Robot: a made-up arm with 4 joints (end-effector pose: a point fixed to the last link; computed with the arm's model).
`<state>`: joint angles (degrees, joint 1 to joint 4).
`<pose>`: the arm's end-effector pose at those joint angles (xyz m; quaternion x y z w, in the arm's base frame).
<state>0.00 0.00 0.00 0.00</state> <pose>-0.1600 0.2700 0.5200 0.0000 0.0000 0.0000 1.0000</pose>
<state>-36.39 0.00 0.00 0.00</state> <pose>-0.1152 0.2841 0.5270 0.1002 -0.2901 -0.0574 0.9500</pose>
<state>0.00 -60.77 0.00 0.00</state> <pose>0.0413 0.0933 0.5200 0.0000 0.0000 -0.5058 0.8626</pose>
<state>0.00 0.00 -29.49 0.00</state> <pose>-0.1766 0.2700 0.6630 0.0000 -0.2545 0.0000 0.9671</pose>
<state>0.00 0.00 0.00 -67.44</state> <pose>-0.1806 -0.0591 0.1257 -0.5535 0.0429 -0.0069 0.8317</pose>
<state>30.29 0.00 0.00 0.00</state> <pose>-0.1931 0.2553 0.5362 -0.0839 0.2428 0.0480 0.9653</pose>
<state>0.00 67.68 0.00 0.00</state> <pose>-0.4315 0.1550 0.5200 0.0000 0.0000 0.5569 0.8306</pose>
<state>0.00 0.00 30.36 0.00</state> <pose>-0.2186 0.2700 0.3839 0.0000 0.2619 0.0000 0.9651</pose>
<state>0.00 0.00 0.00 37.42</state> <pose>-0.1685 0.2060 0.8099 0.3198 -0.0248 0.0040 0.9472</pose>
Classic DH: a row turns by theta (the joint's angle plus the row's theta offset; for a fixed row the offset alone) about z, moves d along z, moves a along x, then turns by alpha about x. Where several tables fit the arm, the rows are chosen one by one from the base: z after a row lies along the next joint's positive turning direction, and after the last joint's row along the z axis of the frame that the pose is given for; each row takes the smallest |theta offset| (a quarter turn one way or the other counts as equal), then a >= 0, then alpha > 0; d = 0 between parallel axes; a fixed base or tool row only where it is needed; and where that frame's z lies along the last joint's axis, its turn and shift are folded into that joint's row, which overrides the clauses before.
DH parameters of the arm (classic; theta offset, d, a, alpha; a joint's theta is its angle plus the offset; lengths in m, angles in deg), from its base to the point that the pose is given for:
base (fixed): 19.06 0.5387 -0.0505 -79.41
joint 1: 0 0.0794 -0.1447 79.41
joint 2: -19.06 0.0067 -0.23 -90
joint 3: 89.29 -0.1799 -0.0068 94.43
joint 4: 89.94 0.2453 0.4602 -89.29
tool (fixed): -85.57 -0.0498 0 0

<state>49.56 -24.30 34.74 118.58</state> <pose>0.1343 -0.3236 0.8738 0.5576 0.1117 -0.5892 0.5739</pose>
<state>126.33 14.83 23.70 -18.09</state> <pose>-0.2444 0.1131 0.9026 -0.2577 0.8911 0.3200 0.1928</pose>
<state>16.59 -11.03 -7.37 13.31</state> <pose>-0.1058 0.2648 0.6546 0.0514 0.0485 -0.0699 0.9950</pose>
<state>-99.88 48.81 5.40 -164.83</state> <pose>0.0677 -0.5322 0.5915 -0.6824 -0.1765 -0.7059 0.0706</pose>
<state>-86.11 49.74 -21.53 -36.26</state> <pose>0.0581 0.2868 0.4702 -0.2104 -0.7995 -0.0552 0.5600</pose>
